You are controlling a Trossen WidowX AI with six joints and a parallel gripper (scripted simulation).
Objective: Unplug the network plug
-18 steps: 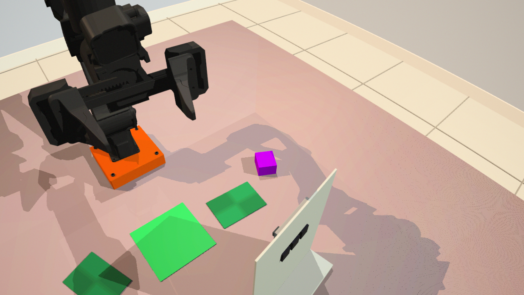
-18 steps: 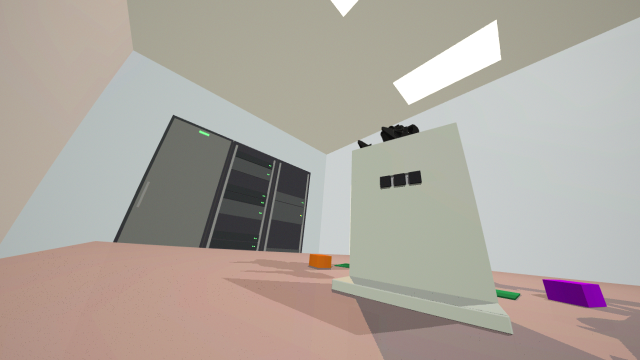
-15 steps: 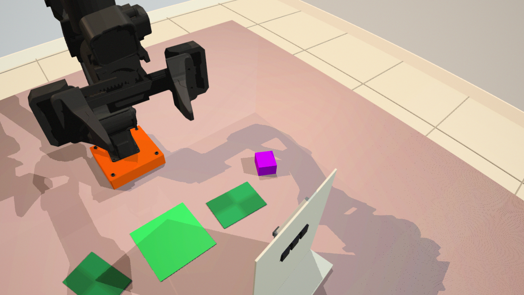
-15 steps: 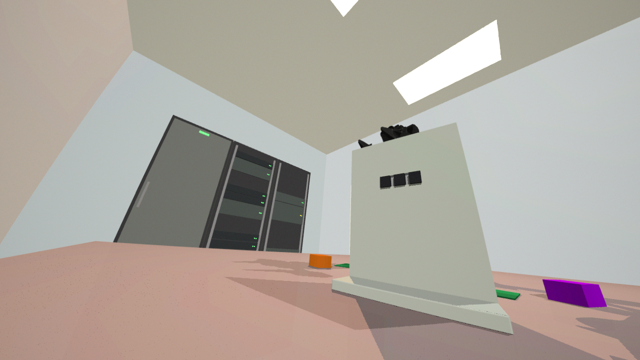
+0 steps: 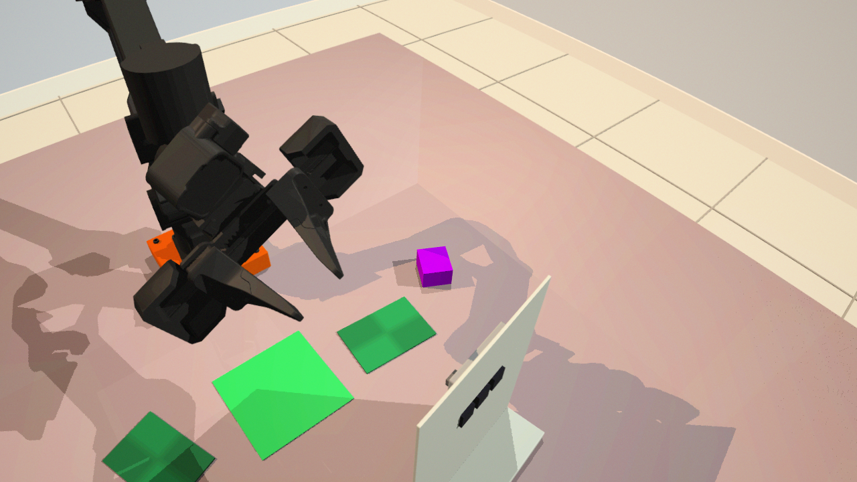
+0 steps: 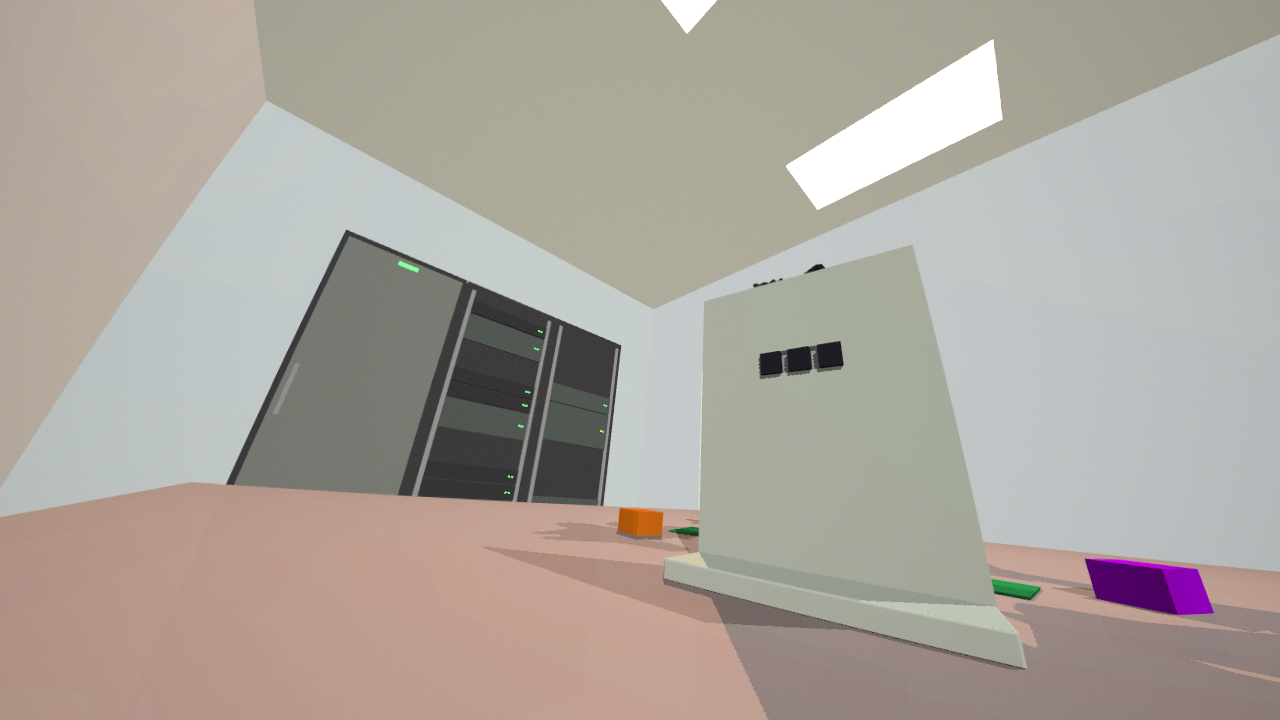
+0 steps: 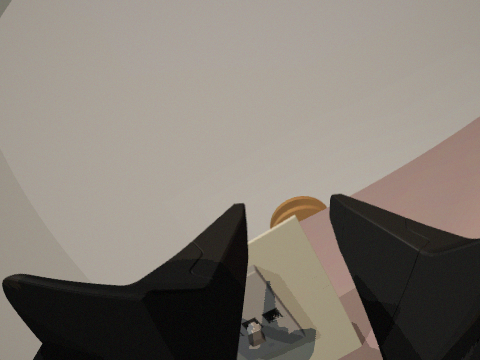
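Right now the upright panel is 190 mm below my gripper tip, 100 mm to the left of it and 70 mm ahead of it. The rest, counted from my gripper tip: bright green marked square: 290 mm below, 120 mm behind, 20 mm to the right.
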